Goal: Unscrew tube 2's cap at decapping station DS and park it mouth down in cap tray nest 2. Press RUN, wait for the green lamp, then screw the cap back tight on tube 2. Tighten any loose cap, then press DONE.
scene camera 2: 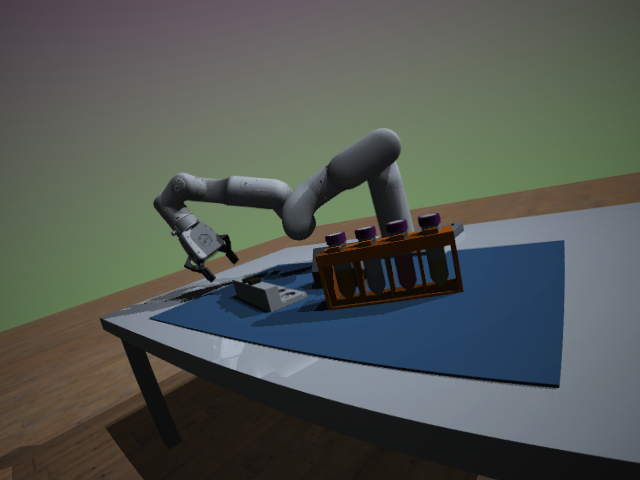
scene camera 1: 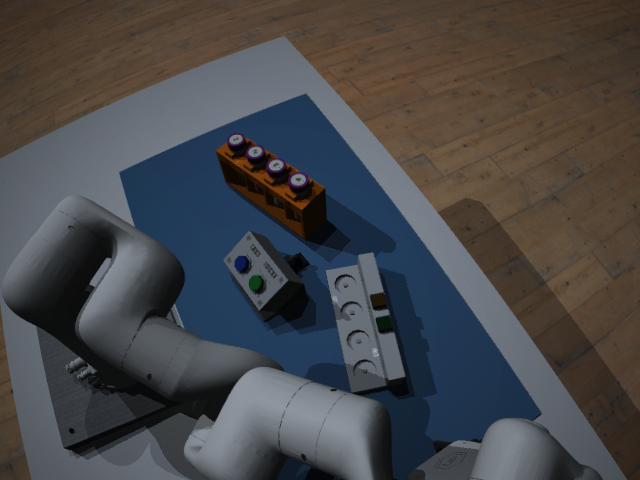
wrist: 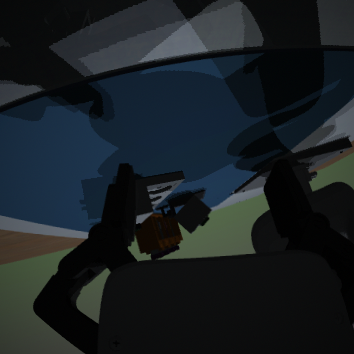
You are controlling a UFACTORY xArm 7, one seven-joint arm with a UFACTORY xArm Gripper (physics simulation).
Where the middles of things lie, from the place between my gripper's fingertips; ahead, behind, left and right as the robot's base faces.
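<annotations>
Grey button box [scene camera 1: 282,286]: 39 cm to the left of my hand, 3 cm ahead, 1 cm below.
</annotations>
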